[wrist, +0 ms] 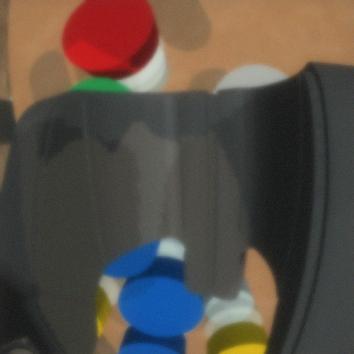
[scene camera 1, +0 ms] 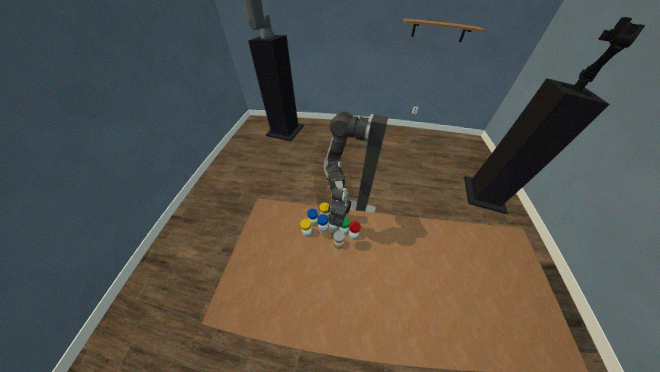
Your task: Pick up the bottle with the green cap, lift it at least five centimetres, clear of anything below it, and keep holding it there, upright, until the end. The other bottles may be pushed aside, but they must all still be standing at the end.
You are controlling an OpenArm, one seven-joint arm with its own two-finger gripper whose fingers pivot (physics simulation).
The pictures show: my gripper, a grey-capped bottle, a blue-capped bottle and a dark arm post.
